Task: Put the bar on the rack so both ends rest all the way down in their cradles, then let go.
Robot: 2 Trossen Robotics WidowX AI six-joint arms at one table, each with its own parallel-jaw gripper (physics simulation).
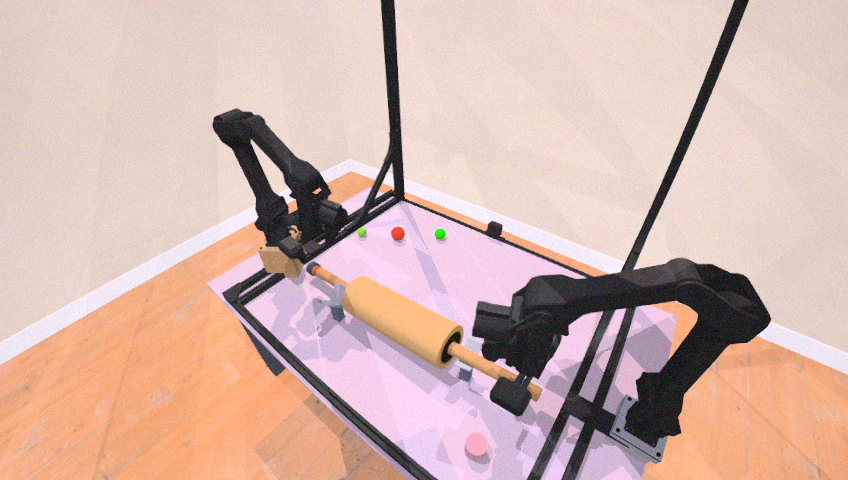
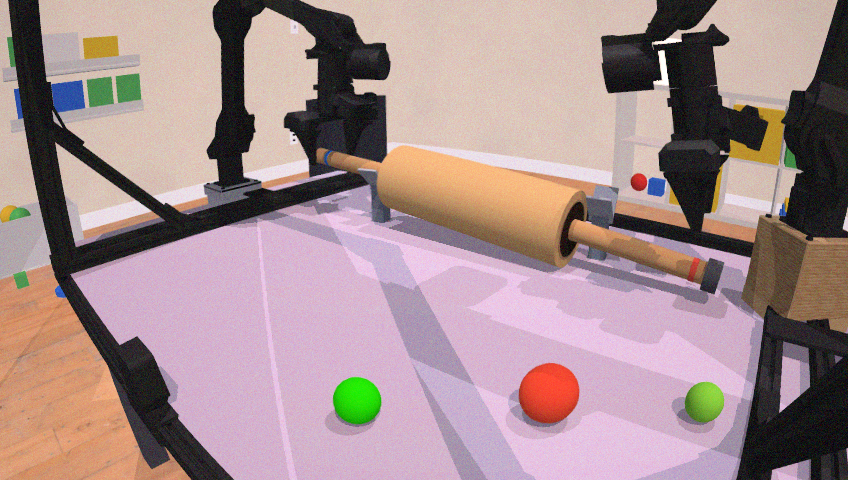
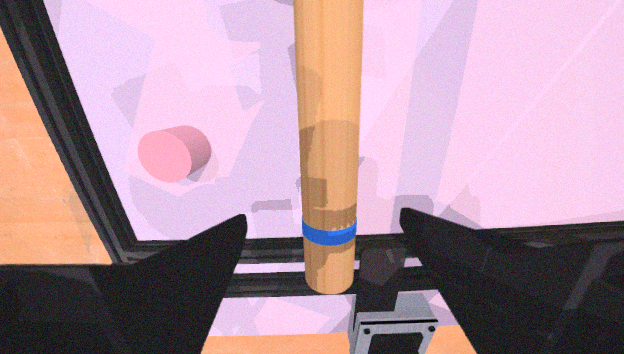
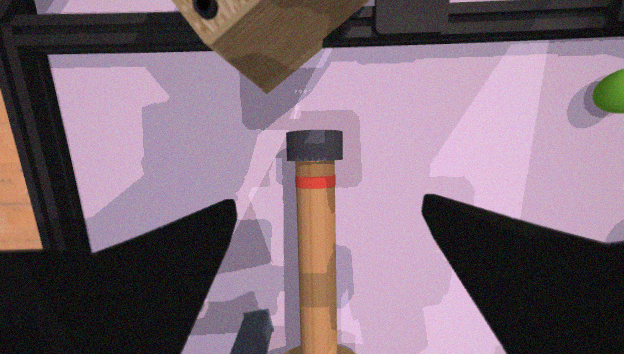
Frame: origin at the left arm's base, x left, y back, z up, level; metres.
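Seen in the pictures: left gripper, between the fingertips: [image 1: 522, 388] [image 2: 332, 160] [image 3: 324, 218]; right gripper, between the fingertips: [image 1: 315, 254] [image 2: 702, 222] [image 4: 328, 205]; left arm's base, origin of its link: [image 1: 643, 425] [image 2: 231, 182] [image 3: 392, 348]; right arm's base, origin of its link: [image 1: 278, 240] [image 2: 814, 228].
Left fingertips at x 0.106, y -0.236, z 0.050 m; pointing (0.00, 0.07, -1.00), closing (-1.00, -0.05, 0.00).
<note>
Offsets run from my left fingertips to a thing's middle.
The bar [image 1: 404, 321] [image 2: 476, 205] [image 3: 330, 100] [image 4: 317, 250] has a thick tan roller, a blue-banded end and a red-banded, dark-capped end. Its blue-banded side lies at the grey cradle [image 1: 464, 372] [image 2: 379, 199]; full seating is hidden. Its capped side slopes down beside the other cradle {dx +0.081, dy -0.495, dz -0.032 m} [image 1: 338, 303] [image 2: 602, 205] [image 4: 254, 330], below that cradle's top and not in it. My left gripper [image 1: 524, 383] [image 2: 329, 159] [image 3: 324, 218] is open around or just above the blue-banded end, not gripping. My right gripper [image 2: 697, 226] [image 4: 328, 205] is open above the capped end.
A wooden block [image 1: 279, 260] [image 2: 797, 273] [image 4: 280, 50] stands near the capped end. A pink cylinder {dx +0.125, dy -0.019, dz -0.074 m} [image 1: 476, 444] [image 3: 172, 152] stands near the blue-banded end. A green ball {dx -0.371, dy -0.497, dz -0.073 m} [image 1: 439, 233] [image 2: 357, 400], a red ball {dx -0.276, dy -0.608, dz -0.068 m} [image 1: 397, 233] [image 2: 548, 393] and a lime ball {dx -0.207, dy -0.722, dz -0.075 m} [image 1: 361, 232] [image 2: 703, 402] lie apart from the bar.
</note>
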